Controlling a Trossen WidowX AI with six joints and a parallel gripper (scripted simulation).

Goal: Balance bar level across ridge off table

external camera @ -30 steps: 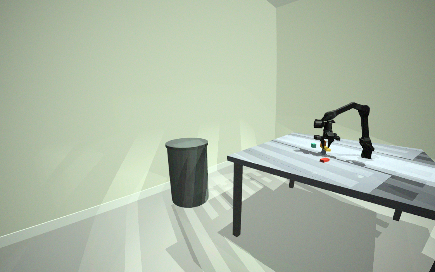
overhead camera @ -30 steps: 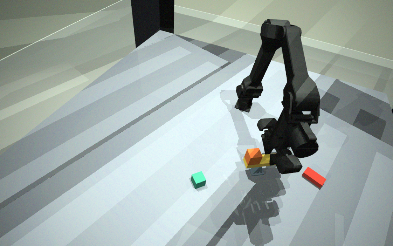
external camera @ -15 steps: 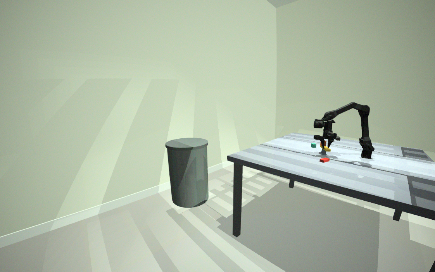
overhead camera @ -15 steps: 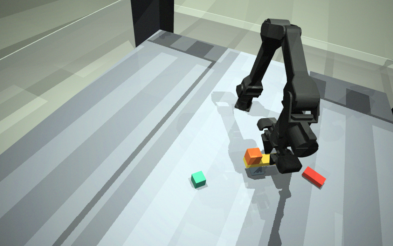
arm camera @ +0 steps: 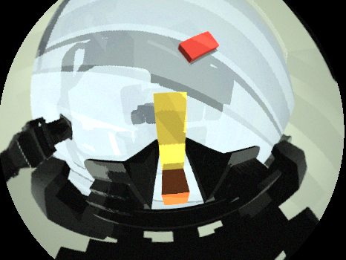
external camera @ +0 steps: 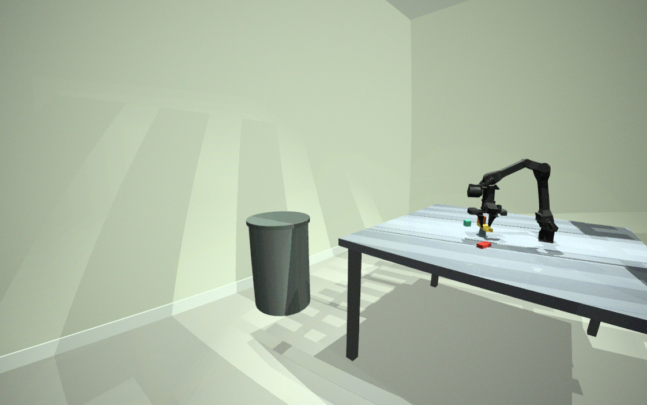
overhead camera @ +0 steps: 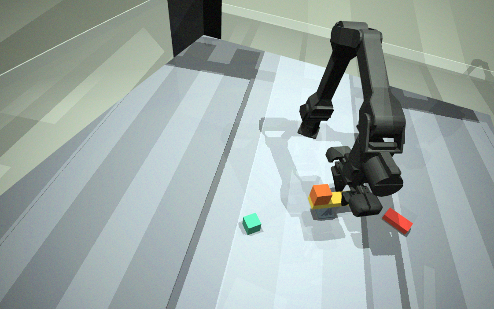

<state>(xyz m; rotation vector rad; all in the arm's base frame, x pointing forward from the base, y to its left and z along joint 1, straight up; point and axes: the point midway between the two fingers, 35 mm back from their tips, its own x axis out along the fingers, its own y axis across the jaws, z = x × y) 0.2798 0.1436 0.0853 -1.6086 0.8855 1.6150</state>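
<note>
The yellow bar lies 30 mm to the right of my gripper tip, 20 mm ahead of it and 20 mm above it. Round my gripper tip: green cube 180 mm to the right, 140 mm ahead, 30 mm below; then red flat block 160 mm to the left, 40 mm below, 30 mm behind.
</note>
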